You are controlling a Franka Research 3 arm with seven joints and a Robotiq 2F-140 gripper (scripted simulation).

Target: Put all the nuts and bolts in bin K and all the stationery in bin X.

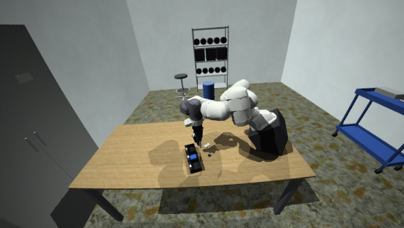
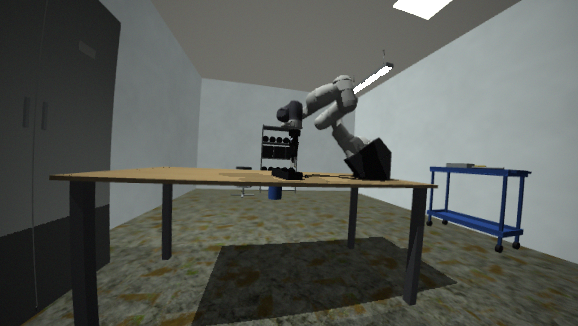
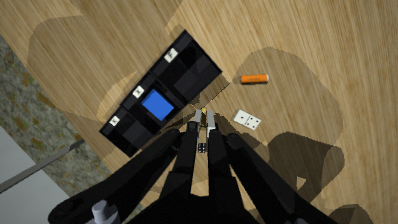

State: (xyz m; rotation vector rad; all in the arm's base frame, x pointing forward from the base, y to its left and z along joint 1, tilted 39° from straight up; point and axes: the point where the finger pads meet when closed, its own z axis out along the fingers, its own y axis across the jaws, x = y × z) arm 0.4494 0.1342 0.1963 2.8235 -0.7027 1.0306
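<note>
The flat blue block lies 50 mm ahead of my hand, 70 mm to the left of it and 70 mm below it. Also, from my hand: brass bolt (10 mm behind, 30 mm below); then grey piece (50 mm ahead, 70 mm to the left, 80 mm below); then black bin row (60 mm ahead, 70 mm to the left, 70 mm below).
</note>
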